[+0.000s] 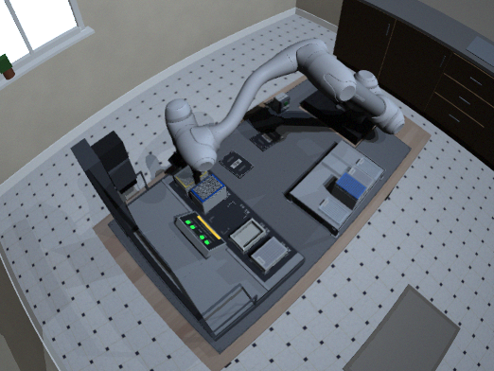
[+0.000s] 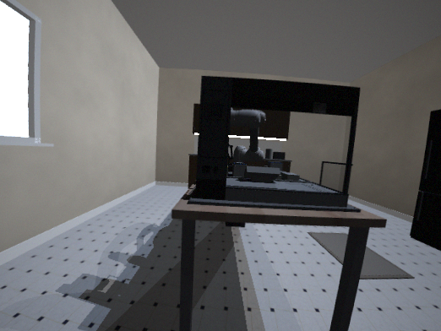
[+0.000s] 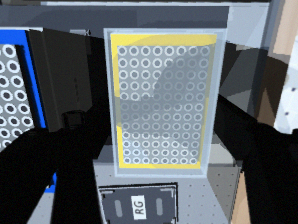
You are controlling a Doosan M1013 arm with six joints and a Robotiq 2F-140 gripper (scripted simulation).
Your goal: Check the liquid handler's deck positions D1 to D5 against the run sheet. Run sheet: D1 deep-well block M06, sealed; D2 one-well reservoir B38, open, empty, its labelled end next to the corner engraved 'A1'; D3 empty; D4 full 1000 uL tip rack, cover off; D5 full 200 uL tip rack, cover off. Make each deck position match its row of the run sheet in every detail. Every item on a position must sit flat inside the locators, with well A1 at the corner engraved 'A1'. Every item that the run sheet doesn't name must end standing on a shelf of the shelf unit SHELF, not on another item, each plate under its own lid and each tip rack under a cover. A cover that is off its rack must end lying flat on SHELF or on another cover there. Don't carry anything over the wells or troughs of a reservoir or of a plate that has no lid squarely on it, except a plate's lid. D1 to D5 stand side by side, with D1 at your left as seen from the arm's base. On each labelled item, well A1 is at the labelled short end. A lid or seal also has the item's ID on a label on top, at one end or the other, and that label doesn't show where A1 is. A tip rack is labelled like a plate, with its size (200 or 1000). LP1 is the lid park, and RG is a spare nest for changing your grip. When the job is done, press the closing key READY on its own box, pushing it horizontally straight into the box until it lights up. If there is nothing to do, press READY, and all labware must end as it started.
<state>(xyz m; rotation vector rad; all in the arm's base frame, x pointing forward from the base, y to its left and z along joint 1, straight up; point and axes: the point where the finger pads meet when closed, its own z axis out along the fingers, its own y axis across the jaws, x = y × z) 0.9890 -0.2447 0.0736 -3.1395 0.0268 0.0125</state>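
My gripper is now 30 mm above the yellow-framed tip rack, 10 mm to the left of it and 10 mm past it. Also, from my hand: blue-framed tip rack: 120 mm to the left, 10 mm below; then white one-well reservoir: 370 mm to the left, 60 mm below, 10 mm ahead; then clear tip rack cover: 10 mm below.
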